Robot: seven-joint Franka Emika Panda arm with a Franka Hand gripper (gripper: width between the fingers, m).
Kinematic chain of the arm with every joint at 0, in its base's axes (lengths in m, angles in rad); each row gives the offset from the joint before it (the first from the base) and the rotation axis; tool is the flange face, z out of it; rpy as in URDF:
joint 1: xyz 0 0 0.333 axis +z
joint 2: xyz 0 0 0 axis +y
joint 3: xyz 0 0 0.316 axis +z
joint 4: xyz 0.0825 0 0 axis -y
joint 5: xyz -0.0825 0 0.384 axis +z
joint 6: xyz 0 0 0 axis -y
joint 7: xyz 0.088 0 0 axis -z
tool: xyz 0 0 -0.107 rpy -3.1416 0 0
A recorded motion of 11 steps. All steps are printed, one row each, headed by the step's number.
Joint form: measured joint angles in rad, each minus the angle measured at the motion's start. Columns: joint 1, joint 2, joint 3, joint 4, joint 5, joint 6, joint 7.
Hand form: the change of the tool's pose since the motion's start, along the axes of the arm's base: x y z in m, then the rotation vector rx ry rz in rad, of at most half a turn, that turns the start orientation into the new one. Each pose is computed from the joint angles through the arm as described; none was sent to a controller.
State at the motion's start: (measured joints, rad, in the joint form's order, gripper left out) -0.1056 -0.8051 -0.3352 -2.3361 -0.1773 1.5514 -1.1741
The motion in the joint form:
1: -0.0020 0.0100 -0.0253 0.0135 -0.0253 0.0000 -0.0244
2: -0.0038 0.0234 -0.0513 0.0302 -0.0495 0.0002 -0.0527
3: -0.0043 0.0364 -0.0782 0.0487 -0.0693 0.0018 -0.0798
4: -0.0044 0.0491 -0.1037 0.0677 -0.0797 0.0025 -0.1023
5: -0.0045 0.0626 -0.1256 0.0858 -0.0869 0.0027 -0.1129
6: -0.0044 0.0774 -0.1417 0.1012 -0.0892 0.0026 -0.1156
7: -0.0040 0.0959 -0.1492 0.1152 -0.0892 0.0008 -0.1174
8: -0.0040 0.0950 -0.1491 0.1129 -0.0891 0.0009 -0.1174
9: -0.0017 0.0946 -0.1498 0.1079 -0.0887 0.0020 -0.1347
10: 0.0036 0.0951 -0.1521 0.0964 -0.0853 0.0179 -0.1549
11: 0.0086 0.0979 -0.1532 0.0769 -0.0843 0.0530 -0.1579
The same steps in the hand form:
1: -0.0029 -0.0141 0.0003 -0.0094 0.0032 0.0012
2: -0.0055 -0.0287 0.0009 -0.0183 0.0070 0.0048
3: -0.0083 -0.0432 0.0022 -0.0242 0.0067 0.0068
4: -0.0110 -0.0563 0.0038 -0.0228 0.0037 0.0052
5: -0.0130 -0.0676 0.0050 -0.0206 0.0025 -0.0058
6: -0.0133 -0.0760 0.0054 -0.0169 0.0042 -0.0196
7: -0.0109 -0.0809 0.0052 -0.0154 0.0118 -0.0271
8: -0.0110 -0.0806 0.0045 -0.0145 0.0127 -0.0263
9: -0.0103 -0.0796 0.0023 -0.0122 0.0144 -0.0058
10: -0.0071 -0.0780 -0.0019 -0.0101 0.0076 0.0206
11: -0.0013 -0.0761 -0.0086 -0.0158 -0.0051 0.0320

